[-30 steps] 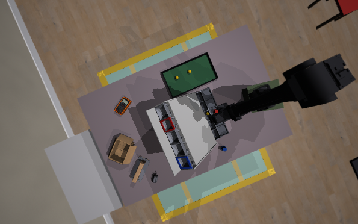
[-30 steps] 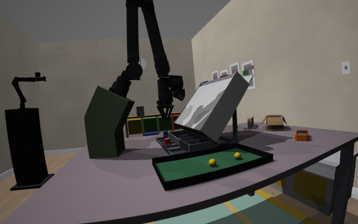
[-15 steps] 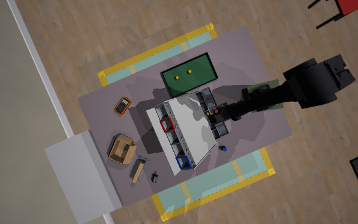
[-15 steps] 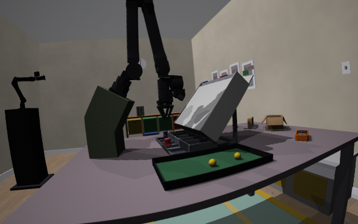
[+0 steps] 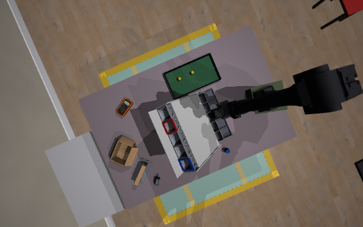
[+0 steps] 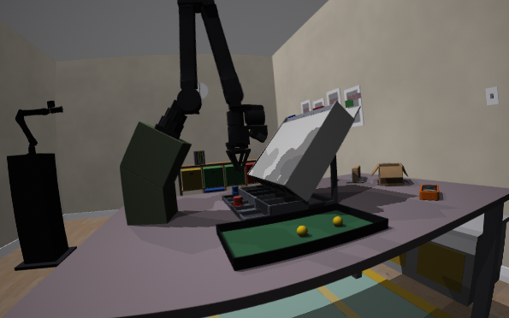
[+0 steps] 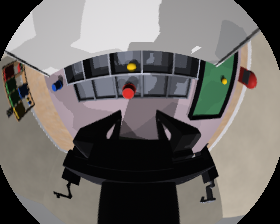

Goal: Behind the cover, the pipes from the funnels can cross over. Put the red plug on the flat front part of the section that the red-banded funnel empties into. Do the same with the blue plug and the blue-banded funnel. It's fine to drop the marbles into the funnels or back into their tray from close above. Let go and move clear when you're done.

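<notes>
Now: hand 300 mm to the left of the green tray, 140 mm above it and 50 mm short of it. From my hand the other things lie so: orange multimeter (610 mm ahead, 320 mm to the right, 130 mm below); then dark object (630 mm ahead, 280 mm to the left, 130 mm below); then sloped grey cover (190 mm ahead, 60 mm above, 20 mm to the left).
</notes>
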